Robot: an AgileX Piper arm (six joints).
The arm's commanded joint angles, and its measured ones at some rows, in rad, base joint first. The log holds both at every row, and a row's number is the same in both.
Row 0, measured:
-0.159, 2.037, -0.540, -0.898, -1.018, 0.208
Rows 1 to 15, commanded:
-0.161, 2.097, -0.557, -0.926, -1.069, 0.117
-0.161, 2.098, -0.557, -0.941, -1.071, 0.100
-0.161, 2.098, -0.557, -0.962, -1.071, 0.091
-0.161, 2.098, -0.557, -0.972, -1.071, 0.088
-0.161, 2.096, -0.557, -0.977, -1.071, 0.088
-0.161, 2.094, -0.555, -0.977, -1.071, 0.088
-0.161, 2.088, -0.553, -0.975, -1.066, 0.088
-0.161, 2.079, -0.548, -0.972, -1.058, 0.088
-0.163, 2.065, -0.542, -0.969, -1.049, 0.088
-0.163, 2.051, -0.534, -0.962, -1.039, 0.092
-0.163, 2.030, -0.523, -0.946, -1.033, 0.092
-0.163, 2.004, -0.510, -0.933, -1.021, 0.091
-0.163, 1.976, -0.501, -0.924, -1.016, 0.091
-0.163, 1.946, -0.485, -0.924, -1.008, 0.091
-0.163, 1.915, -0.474, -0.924, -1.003, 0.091
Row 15, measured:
-0.159, 2.010, -0.513, -0.944, -1.017, 0.100
